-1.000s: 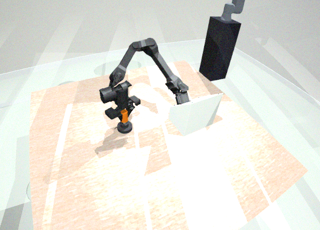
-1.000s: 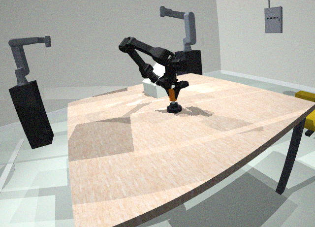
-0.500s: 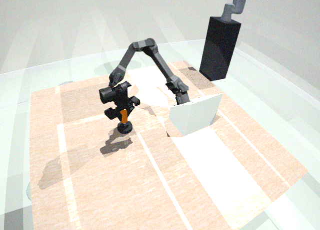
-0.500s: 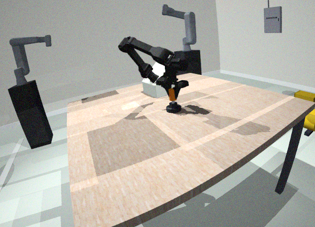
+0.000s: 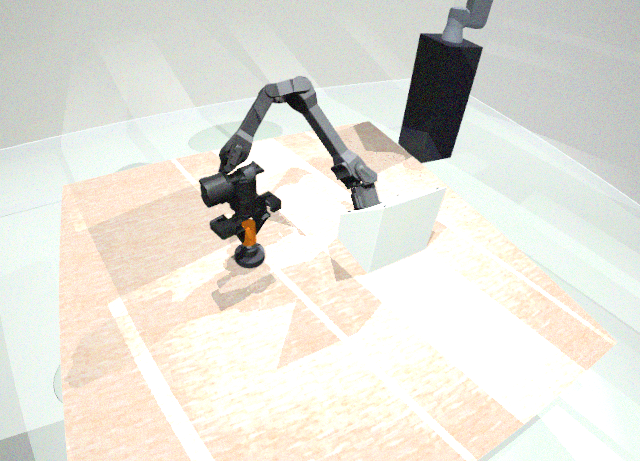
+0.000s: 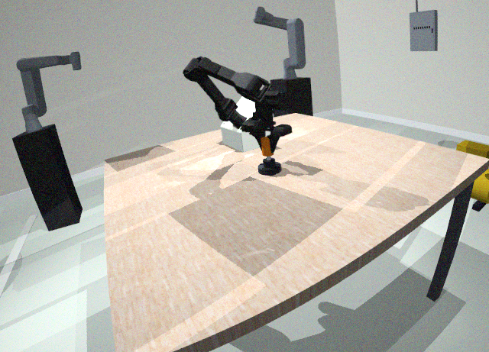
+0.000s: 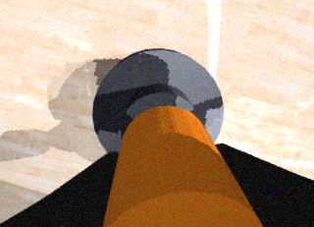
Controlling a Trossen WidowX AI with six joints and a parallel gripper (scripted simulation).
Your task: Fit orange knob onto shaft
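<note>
Now: gripper tip 3 cm below the orange knob. From my gripper tip the other things lie so: round pedestal 4 cm below.
</note>
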